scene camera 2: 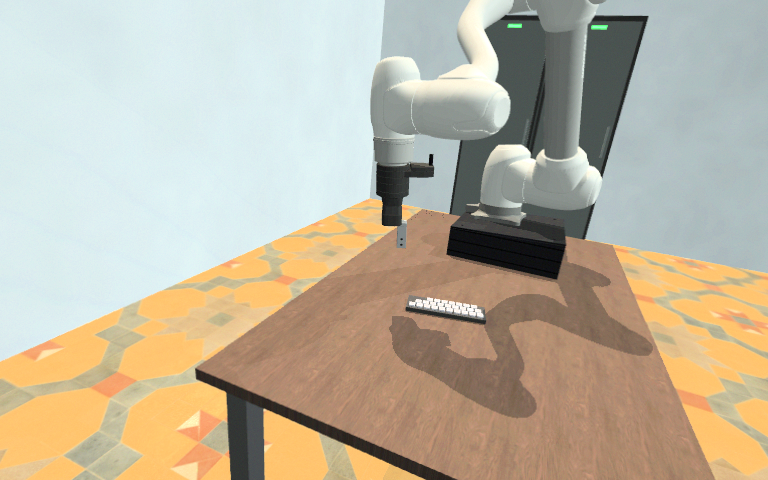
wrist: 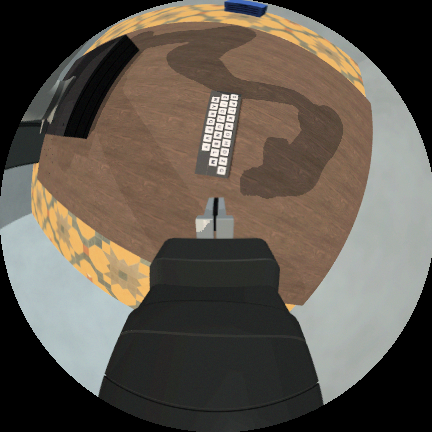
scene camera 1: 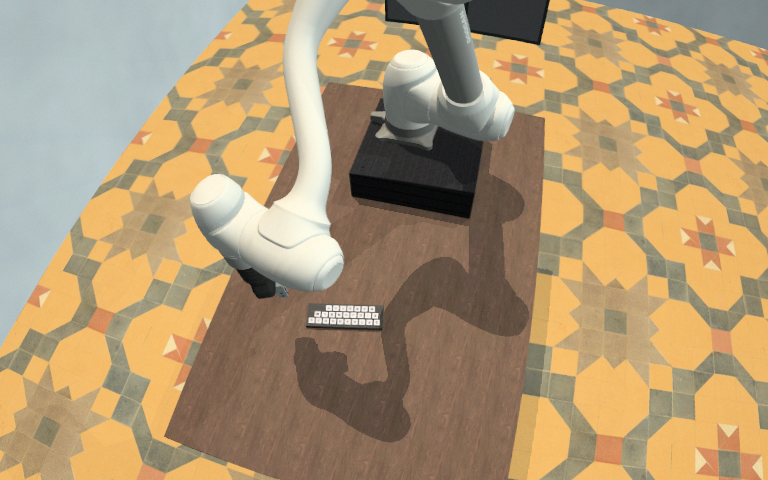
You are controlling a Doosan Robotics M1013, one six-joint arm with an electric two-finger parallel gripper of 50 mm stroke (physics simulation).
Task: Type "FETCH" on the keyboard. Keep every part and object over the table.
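Seen in the pictures: gripper, fingertip midpoint: (scene camera 2: 401, 246) (wrist: 215, 207) (scene camera 1: 283, 294); arm's base, origin of the base link: (scene camera 2: 498, 217) (wrist: 57, 100) (scene camera 1: 410, 127).
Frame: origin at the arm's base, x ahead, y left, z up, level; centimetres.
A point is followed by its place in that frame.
The dark keyboard (scene camera 1: 344, 325) {x 66.1, y 2.1, z -9.6 cm} (scene camera 2: 445, 309) {x 64.9, y 1.5, z -9.5 cm} (wrist: 218, 135) {x 64.1, y -0.3, z -9.1 cm} with three rows of white letter keys lies flat on the brown table (scene camera 1: 237, 396) {x 93.7, y -17.3, z -10.9 cm} (scene camera 2: 317, 362) {x 98.0, y -13.8, z -10.8 cm} (wrist: 310, 240) {x 95.6, y -10.9, z -10.8 cm}. In the wrist view its G key (wrist: 221, 170) {x 67.8, y -6.6, z -9.1 cm} and M key (wrist: 213, 162) {x 65.7, y -5.8, z -9.1 cm} are at the end nearest my fingers, and the S and E keys are at the far end. My gripper (scene camera 1: 283, 293) {x 69.3, y -10.6, z 5.8 cm} (scene camera 2: 401, 246) {x 69.3, y -10.6, z 5.8 cm} (wrist: 215, 207) {x 69.3, y -10.6, z 5.8 cm} is shut and empty. It points down and hangs well above the table, off the keyboard's left end in the scene views, touching no key.
The black base block (scene camera 1: 413, 195) {x 23.1, y 7.8, z -4.9 cm} (scene camera 2: 504, 254) {x 23.1, y 7.8, z -6.2 cm} (wrist: 100, 90) {x 23.4, y 4.2, z -7.5 cm} stands at the back of the table and carries the arm. The table's left edge is near the gripper. The arm's shadow falls beside the keyboard. A blue object (wrist: 245, 7) is far off beyond the table.
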